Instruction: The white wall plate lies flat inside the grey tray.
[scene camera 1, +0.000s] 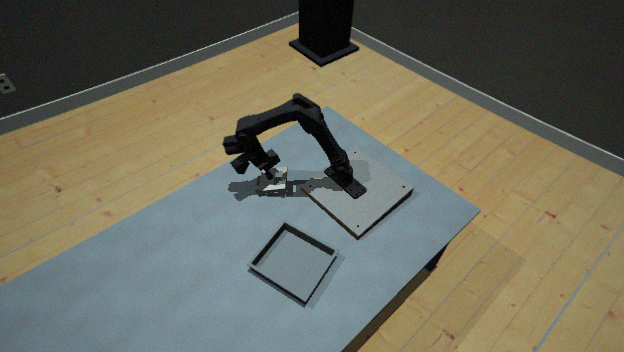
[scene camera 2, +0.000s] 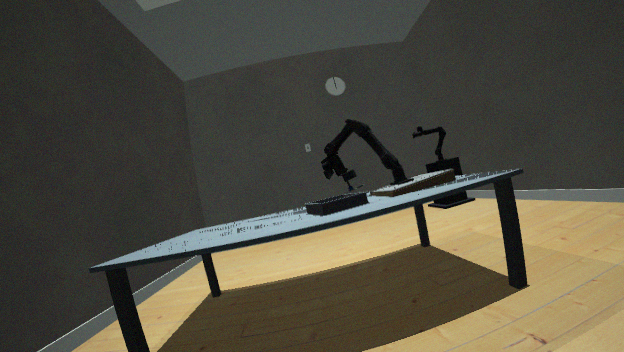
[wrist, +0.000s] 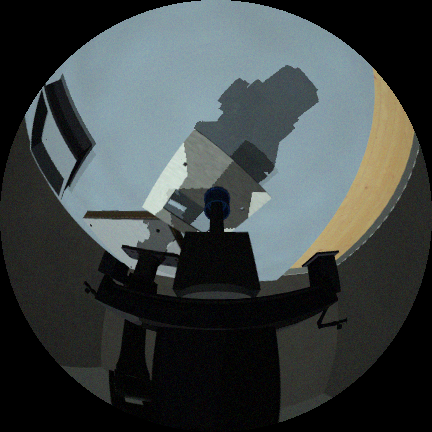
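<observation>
The white wall plate (scene camera 1: 275, 186) (wrist: 167, 183) is over the blue-grey table (scene camera 1: 130, 262), left of the arm's base and mostly in the arm's shadow. My suction cup (scene camera 1: 268, 174) (scene camera 2: 349, 186) (wrist: 217, 200) sits on the plate's face beside its rectangular cut-out and holds it low over the table. The plate looks slightly tilted. The grey square tray (scene camera 1: 309, 239) (scene camera 2: 336, 203) (wrist: 64, 116) stands empty on the table nearer the front, apart from the plate.
The arm is bolted to a grey board with a wooden edge (scene camera 1: 371, 205) (scene camera 2: 415, 183) (wrist: 116, 233) right of the plate. A black pillar (scene camera 1: 324, 26) stands on the floor behind the table. The table's far edge lies just beyond the plate.
</observation>
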